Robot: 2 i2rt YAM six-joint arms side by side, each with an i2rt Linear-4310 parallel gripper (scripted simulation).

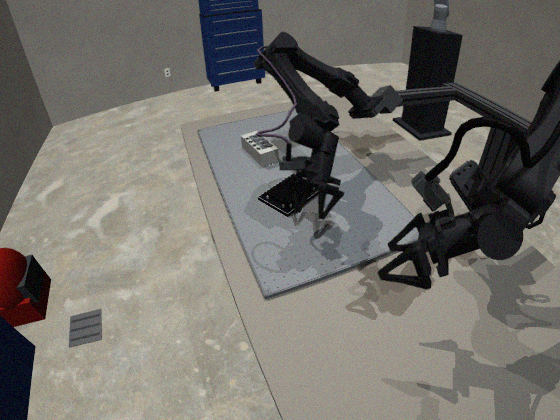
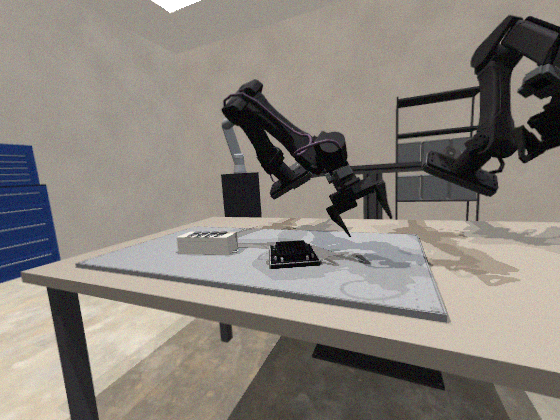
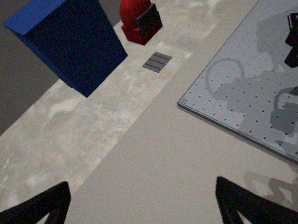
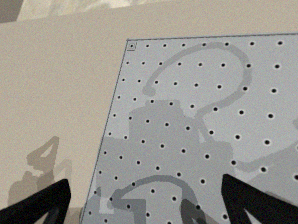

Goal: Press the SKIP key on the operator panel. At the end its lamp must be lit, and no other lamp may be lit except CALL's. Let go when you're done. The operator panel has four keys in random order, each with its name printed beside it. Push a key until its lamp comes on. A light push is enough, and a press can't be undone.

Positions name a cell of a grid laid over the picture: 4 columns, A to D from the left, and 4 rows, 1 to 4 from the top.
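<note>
I can see my left gripper (image 1: C3), and that same gripper (image 3: B4) is visible to me again. My right gripper (image 1: C3), (image 2: C3) and (image 4: B4) is in view as well. Then there is an operator panel (image 2: B3), and I find the panel (image 1: B2) here too.
</note>
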